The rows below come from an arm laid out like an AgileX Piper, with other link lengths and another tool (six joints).
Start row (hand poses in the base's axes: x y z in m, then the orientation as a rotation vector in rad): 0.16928, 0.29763, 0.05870, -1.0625, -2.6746, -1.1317
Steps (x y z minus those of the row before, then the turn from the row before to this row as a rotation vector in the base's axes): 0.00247, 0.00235, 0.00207, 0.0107, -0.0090, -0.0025; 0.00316, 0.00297, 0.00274, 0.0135, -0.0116, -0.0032; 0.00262, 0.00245, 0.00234, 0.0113, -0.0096, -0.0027; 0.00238, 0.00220, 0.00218, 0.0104, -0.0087, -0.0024; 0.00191, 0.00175, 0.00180, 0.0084, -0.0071, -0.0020; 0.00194, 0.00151, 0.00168, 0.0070, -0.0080, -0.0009; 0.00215, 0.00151, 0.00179, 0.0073, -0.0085, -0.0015; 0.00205, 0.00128, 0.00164, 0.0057, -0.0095, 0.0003; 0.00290, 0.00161, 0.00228, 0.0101, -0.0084, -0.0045; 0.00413, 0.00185, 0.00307, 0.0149, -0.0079, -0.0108; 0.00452, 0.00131, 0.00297, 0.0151, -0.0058, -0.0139; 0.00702, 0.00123, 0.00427, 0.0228, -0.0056, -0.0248; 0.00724, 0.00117, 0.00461, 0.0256, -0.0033, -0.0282
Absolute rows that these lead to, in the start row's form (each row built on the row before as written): 0.17175, 0.29998, 0.06077, -1.0620, -2.6717, -1.1527; 0.17491, 0.30295, 0.06351, -1.0613, -2.6680, -1.1794; 0.17753, 0.30540, 0.06585, -1.0607, -2.6646, -1.2016; 0.17991, 0.30760, 0.06803, -1.0600, -2.6613, -1.2220; 0.18182, 0.30935, 0.06983, -1.0595, -2.6586, -1.2385; 0.18376, 0.31086, 0.07151, -1.0572, -2.6579, -1.2539; 0.18591, 0.31237, 0.07330, -1.0555, -2.6571, -1.2702; 0.18796, 0.31365, 0.07494, -1.0510, -2.6588, -1.2852; 0.19086, 0.31526, 0.07722, -1.0534, -2.6546, -1.3053; 0.19499, 0.31711, 0.08029, 1.0614, 2.6364, 1.3278; 0.19951, 0.31842, 0.08326, 1.0739, 2.6141, 1.3482; 0.20653, 0.31965, 0.08753, 1.0999, 2.5788, 1.3773; 0.21377, 0.32082, 0.09214, 1.1320, 2.5402, 1.4087
